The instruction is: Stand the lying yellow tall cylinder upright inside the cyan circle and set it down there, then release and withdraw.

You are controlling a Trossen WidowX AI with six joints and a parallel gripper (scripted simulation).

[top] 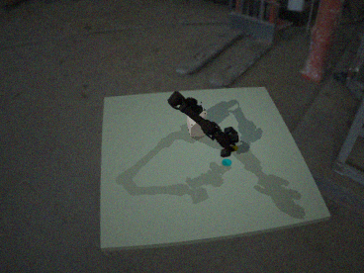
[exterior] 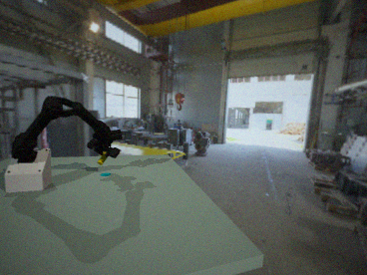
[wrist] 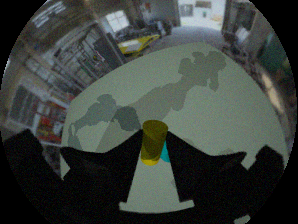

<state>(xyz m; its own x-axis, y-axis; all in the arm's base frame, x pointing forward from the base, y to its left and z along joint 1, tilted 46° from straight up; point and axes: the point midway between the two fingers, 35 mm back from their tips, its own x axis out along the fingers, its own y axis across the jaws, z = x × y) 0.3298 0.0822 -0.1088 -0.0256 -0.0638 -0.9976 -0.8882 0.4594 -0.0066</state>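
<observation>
My gripper tip is 110 mm above the cyan circle, 40 mm to the left of it and 10 mm short of it. Round my gripper tip: yellow cylinder 20 mm below, 10 mm to the right, 10 mm behind.
</observation>
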